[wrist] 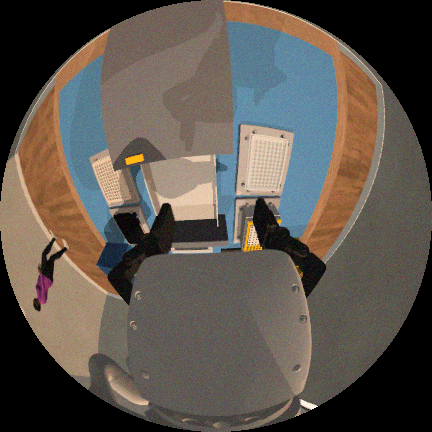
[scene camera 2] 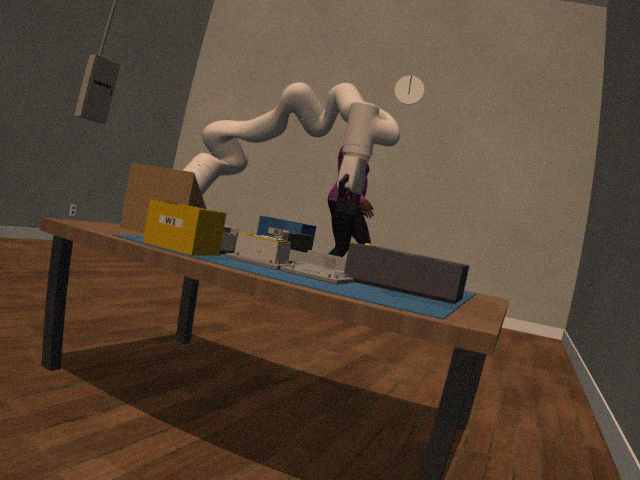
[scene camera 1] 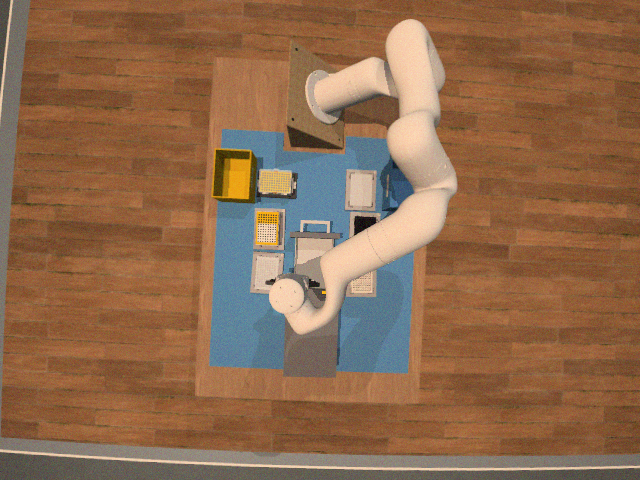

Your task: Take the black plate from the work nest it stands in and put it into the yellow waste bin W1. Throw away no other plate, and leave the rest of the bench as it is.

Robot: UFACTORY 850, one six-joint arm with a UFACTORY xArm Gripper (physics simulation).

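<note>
There's a yellow-and-white rack (scene camera 2: 260,247) here, and I can see the yellow-and-white rack (wrist: 248,239) in the wrist view too, while scene camera 1 also gives me the rack (scene camera 1: 268,223). I'm seeing a grey device (scene camera 2: 418,275) as well, and the wrist view has the grey device (wrist: 165,91), as does scene camera 1, with the device (scene camera 1: 314,354). The wrist view shows me a cream plate (wrist: 112,183), but scene camera 2 does not show the cream plate, which is hidden by the grey device. There's also a pale plate (wrist: 266,154), and finally my gripper (wrist: 213,211).
</note>
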